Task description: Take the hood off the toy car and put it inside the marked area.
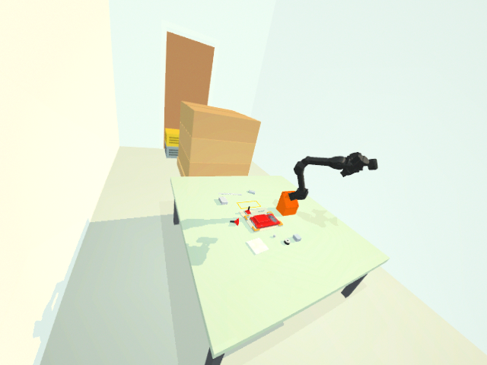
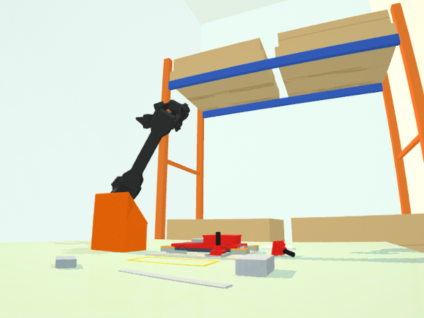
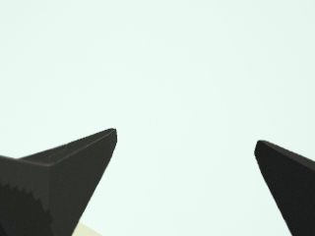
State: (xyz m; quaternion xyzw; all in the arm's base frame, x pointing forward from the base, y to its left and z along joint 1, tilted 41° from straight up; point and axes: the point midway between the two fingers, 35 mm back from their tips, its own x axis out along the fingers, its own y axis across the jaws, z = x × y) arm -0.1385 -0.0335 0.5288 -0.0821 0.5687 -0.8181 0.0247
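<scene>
The red hood is 47 cm ahead of my gripper tip, 25 cm to the right of it and 54 cm below it. From my gripper tip the other things lie so: black-and-white wheel (41 cm ahead, 4 cm to the right, 57 cm below); thin grey strip (51 cm ahead, 66 cm to the right, 58 cm below); grey block (29 cm ahead, 64 cm to the right, 57 cm below).
</scene>
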